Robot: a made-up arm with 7 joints.
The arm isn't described. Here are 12 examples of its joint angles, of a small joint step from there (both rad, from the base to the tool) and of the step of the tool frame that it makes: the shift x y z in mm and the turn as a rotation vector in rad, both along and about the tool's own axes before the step.
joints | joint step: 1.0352 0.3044 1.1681 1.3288 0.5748 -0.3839 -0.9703 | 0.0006 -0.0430 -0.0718 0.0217 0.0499 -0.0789 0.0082
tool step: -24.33 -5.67 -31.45 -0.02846 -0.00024 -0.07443
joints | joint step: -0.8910 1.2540 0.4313 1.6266 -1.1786 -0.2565 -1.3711 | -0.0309 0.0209 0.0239 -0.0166 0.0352 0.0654 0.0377
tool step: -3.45 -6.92 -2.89 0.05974 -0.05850 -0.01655
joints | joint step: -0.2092 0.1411 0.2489 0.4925 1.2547 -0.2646 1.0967 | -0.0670 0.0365 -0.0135 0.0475 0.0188 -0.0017 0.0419
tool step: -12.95 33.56 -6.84 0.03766 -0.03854 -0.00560
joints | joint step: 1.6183 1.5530 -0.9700 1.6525 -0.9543 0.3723 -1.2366 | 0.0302 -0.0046 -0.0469 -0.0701 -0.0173 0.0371 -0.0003
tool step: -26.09 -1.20 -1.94 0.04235 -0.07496 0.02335
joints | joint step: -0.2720 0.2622 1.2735 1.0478 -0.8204 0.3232 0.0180 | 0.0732 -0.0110 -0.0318 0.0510 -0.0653 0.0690 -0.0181
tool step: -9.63 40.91 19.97 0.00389 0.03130 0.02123
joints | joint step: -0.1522 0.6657 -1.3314 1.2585 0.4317 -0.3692 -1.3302 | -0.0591 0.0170 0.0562 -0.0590 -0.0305 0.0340 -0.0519
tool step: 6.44 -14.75 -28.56 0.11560 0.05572 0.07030
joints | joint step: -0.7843 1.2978 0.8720 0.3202 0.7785 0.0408 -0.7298 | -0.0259 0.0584 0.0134 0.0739 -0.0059 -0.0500 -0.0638
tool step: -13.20 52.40 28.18 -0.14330 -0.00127 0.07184
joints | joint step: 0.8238 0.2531 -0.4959 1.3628 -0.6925 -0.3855 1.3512 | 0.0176 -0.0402 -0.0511 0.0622 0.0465 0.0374 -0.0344
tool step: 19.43 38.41 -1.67 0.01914 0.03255 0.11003
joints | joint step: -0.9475 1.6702 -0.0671 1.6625 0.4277 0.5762 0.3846 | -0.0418 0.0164 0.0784 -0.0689 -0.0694 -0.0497 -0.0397
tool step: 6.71 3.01 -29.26 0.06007 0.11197 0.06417
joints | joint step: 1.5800 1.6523 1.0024 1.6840 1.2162 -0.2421 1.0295 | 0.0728 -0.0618 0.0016 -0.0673 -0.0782 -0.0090 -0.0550
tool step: -44.95 27.21 -17.19 0.11554 0.15289 0.06275
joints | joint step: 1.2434 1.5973 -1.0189 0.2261 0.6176 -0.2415 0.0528 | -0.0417 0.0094 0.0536 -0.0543 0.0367 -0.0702 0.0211
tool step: -0.84 -6.66 -27.31 -0.03716 0.03308 0.02074
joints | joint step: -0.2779 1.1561 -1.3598 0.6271 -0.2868 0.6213 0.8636 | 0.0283 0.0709 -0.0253 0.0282 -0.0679 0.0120 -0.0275
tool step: 0.87 -26.78 -18.97 0.05581 0.09602 -0.03373
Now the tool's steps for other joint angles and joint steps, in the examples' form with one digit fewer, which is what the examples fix.
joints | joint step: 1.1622 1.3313 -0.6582 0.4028 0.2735 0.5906 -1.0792 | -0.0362 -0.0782 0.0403 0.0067 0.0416 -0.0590 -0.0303
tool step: -46.0 23.1 -2.6 -0.0898 -0.0396 -0.0544
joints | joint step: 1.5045 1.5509 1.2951 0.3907 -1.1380 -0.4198 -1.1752 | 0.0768 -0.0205 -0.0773 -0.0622 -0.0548 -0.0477 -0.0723
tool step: -35.6 2.7 -15.2 -0.0282 -0.0186 0.0008
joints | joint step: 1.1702 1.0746 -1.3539 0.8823 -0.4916 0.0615 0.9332 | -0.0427 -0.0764 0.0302 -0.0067 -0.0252 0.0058 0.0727
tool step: 17.4 40.4 14.6 0.0138 -0.0888 0.0252
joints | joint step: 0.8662 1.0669 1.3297 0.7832 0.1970 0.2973 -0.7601 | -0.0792 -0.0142 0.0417 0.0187 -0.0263 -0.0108 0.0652
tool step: 11.6 0.8 -7.0 0.0035 -0.0637 0.0435
